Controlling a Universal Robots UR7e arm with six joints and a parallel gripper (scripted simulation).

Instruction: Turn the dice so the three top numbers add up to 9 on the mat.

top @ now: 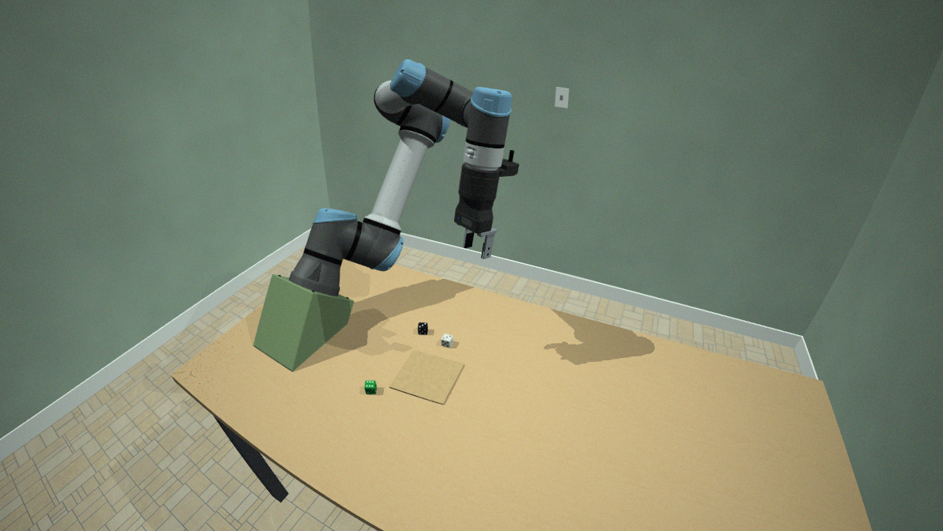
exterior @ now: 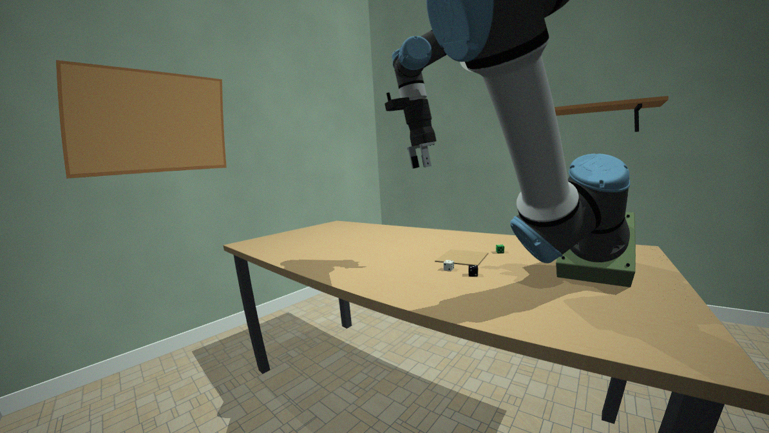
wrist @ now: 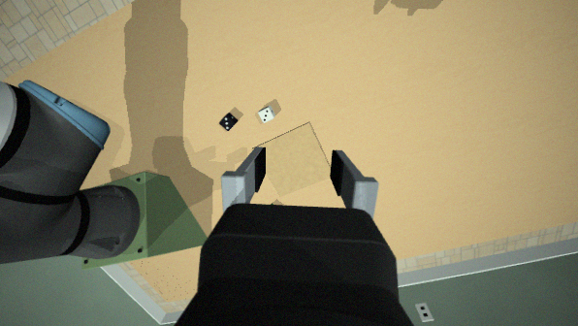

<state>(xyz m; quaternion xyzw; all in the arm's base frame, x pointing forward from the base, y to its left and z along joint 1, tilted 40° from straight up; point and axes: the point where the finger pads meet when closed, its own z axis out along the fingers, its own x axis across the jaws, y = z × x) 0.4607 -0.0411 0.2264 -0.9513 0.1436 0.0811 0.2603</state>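
Now: hand 300 mm above the green die, 250 mm to the left of it and 150 mm past it. From my hand the other things lie so: white die: 300 mm below, 80 mm behind, 10 mm to the right; black die: 300 mm below, 160 mm behind; tan mat: 310 mm below, 140 mm to the right, 60 mm behind.
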